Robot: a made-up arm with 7 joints.
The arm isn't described. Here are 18 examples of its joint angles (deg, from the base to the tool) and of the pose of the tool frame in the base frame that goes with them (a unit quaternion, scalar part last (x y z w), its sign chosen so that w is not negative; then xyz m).
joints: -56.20 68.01 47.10 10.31 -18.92 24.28 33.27
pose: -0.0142 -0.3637 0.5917 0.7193 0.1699 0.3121 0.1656
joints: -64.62 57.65 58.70 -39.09 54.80 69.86 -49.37
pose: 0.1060 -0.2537 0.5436 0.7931 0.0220 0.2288 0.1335
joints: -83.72 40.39 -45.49 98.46 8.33 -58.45 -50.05
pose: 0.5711 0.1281 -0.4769 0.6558 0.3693 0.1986 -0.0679
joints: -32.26 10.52 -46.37 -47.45 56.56 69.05 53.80
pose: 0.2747 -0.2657 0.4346 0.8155 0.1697 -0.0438 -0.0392
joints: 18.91 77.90 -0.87 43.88 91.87 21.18 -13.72
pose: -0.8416 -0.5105 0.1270 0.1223 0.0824 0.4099 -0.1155
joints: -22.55 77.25 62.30 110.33 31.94 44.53 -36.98
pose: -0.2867 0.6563 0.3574 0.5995 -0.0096 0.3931 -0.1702
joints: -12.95 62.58 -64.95 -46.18 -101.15 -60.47 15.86
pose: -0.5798 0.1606 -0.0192 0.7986 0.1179 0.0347 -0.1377
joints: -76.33 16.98 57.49 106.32 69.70 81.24 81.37
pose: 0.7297 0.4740 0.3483 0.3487 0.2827 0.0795 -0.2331
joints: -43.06 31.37 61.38 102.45 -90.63 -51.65 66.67
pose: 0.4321 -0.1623 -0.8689 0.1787 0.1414 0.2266 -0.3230
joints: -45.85 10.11 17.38 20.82 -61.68 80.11 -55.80
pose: -0.5566 0.2330 -0.6183 0.5036 0.3075 0.0490 -0.1560
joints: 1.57 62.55 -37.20 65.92 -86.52 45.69 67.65
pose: 0.3313 0.6872 0.6207 0.1809 -0.0299 0.3553 -0.2496
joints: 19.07 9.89 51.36 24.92 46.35 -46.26 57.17
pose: 0.5339 -0.0217 0.4825 0.6940 -0.0128 0.2562 -0.2666
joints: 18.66 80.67 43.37 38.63 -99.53 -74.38 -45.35
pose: 0.3596 -0.5349 0.1304 0.7533 0.0706 0.3918 0.0598
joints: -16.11 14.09 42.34 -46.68 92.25 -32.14 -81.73
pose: 0.7984 0.3984 -0.0528 0.4483 0.1601 0.1444 -0.0057
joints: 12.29 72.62 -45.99 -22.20 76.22 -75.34 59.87
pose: 0.0785 -0.3765 -0.6600 0.6453 -0.0129 0.1110 -0.2068
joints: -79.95 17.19 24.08 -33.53 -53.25 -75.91 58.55
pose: -0.7865 -0.6158 -0.0326 0.0335 0.1272 0.1298 0.1165
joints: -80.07 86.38 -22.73 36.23 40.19 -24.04 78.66
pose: 0.5654 -0.6543 0.4228 0.2709 0.2737 0.2616 0.1581
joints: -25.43 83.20 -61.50 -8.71 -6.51 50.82 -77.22
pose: 0.2132 0.8047 -0.4383 0.3390 0.1698 0.2160 -0.1988
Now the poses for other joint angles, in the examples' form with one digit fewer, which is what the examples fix.
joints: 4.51 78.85 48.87 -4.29 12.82 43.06 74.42
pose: 0.526 -0.266 0.771 0.241 0.173 0.305 0.088
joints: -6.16 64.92 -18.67 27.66 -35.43 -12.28 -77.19
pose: 0.081 0.367 -0.567 0.733 0.187 0.285 -0.203
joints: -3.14 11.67 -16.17 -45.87 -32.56 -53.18 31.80
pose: -0.485 -0.489 0.089 0.720 0.131 0.050 -0.043
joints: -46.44 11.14 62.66 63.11 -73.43 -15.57 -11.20
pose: -0.680 -0.159 0.436 0.568 0.261 0.194 -0.290
